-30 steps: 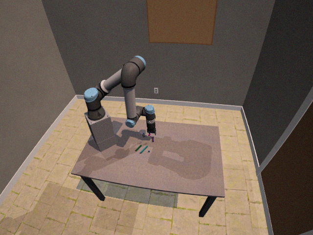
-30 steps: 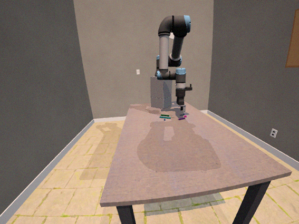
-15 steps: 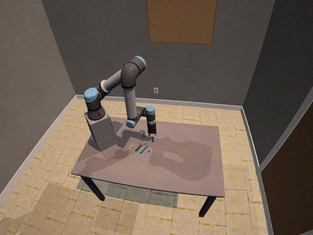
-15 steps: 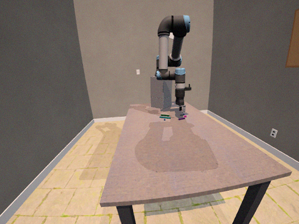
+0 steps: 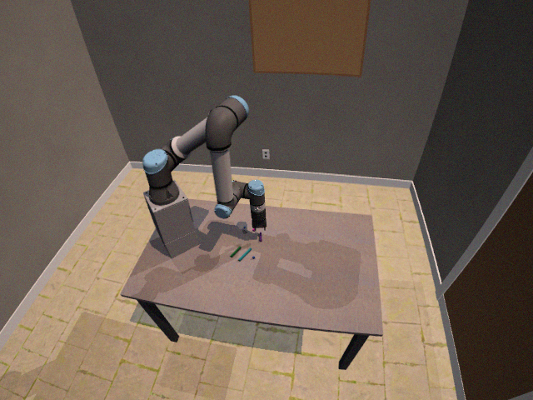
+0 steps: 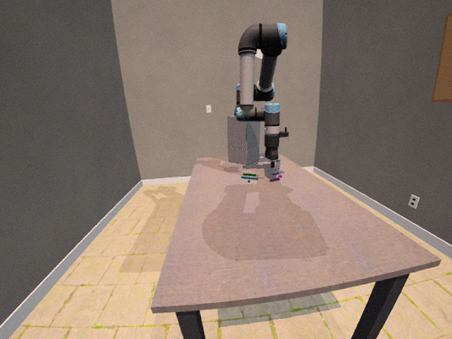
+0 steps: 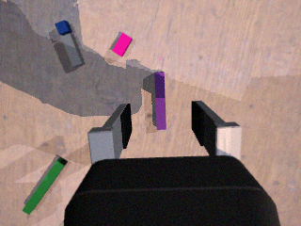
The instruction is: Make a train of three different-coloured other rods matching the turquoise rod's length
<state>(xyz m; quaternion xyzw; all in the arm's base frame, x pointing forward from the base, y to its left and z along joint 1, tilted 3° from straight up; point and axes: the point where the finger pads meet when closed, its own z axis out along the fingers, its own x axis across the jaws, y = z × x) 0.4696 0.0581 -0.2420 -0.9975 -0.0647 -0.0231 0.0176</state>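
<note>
The purple rod lies 80 mm below my hand. The rest, counted from my hand: magenta rod 40 mm behind, 50 mm to the left, 80 mm below; grey rod 90 mm behind, 40 mm to the left, 80 mm below; turquoise rod 70 mm behind, 130 mm to the right, 80 mm below.
</note>
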